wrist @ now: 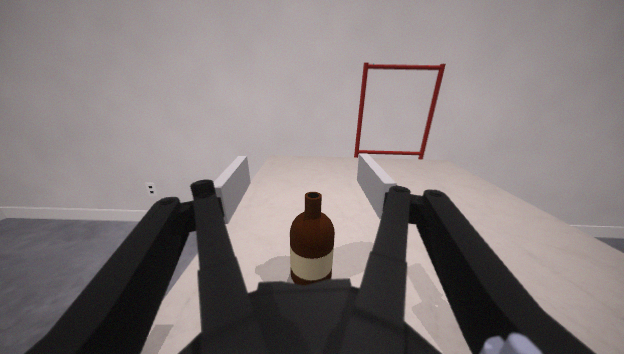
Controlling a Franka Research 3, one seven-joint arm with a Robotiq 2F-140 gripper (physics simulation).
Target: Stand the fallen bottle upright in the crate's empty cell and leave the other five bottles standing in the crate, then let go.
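A brown bottle (312, 235) with a cream label appears upright over the pale table, with its neck up and its mouth open. It shows in the middle of the wrist view, between the two fingers in the picture, and its foot is hidden behind the gripper's dark body. My gripper (303, 168) is open, with its two pale finger pads wide apart and nothing held between them. The bottle's neck top shows lower in the picture than the pad tips, with space on both sides. The crate and the other five bottles do not show in this view.
The pale table top (480, 225) stretches away to the back and right, with shadows near the bottle. A red rectangular frame (405, 66) shows beyond the far edge, against the grey wall. A wall socket (151, 188) is at the left above dark floor (75, 265).
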